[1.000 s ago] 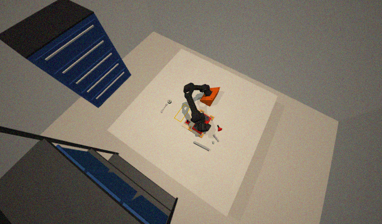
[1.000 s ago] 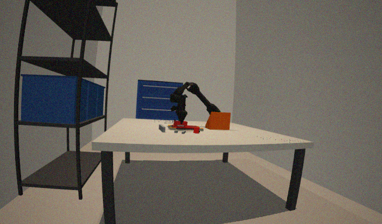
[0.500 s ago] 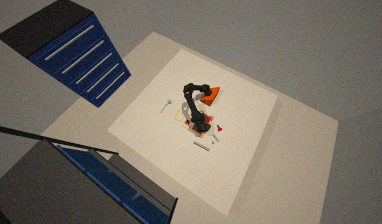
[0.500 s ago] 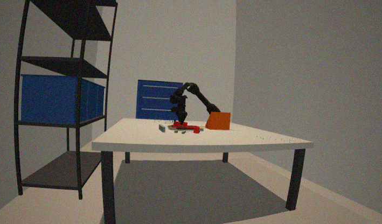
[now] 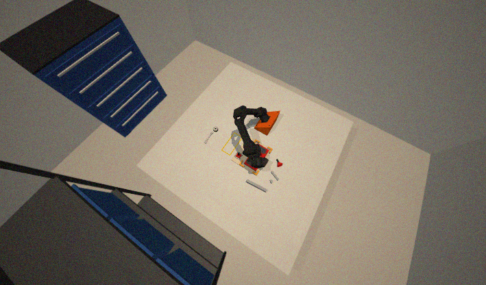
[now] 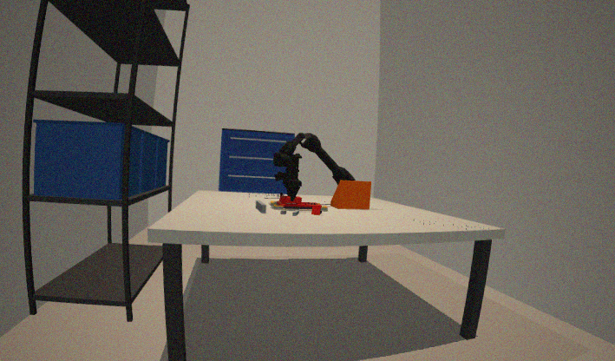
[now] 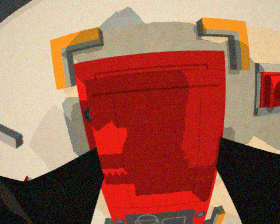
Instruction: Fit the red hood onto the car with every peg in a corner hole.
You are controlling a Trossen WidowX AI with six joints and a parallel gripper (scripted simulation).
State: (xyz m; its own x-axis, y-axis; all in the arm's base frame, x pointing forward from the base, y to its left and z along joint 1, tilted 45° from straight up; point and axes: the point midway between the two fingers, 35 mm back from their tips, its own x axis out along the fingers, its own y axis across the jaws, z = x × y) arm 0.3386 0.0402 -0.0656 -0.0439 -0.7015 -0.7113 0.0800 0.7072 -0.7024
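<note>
Now: gripper tip 10 mm below the red hood. Round my gripper tip: grey engine block (10 mm below); then wrench-like tool (420 mm to the right, 30 mm below).
</note>
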